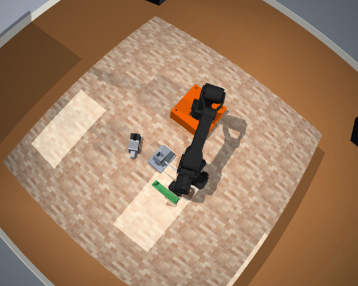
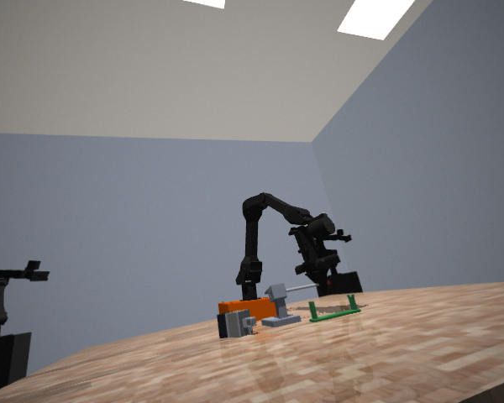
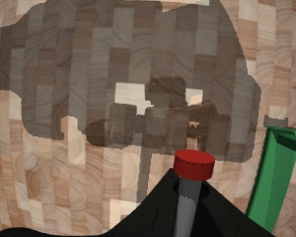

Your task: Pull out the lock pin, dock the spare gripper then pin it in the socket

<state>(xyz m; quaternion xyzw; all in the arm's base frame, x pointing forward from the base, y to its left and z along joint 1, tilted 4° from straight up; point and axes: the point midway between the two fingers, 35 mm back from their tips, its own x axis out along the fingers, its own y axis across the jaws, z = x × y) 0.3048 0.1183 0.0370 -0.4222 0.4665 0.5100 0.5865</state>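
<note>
My gripper tip is 80 mm short of the green rack, 60 mm to the left of it and 30 mm above it. The rest, counted from my gripper tip: spare gripper (290 mm to the right, 30 mm below, 10 mm behind); then grey mount (150 mm to the right, 30 mm behind, 10 mm below).
</note>
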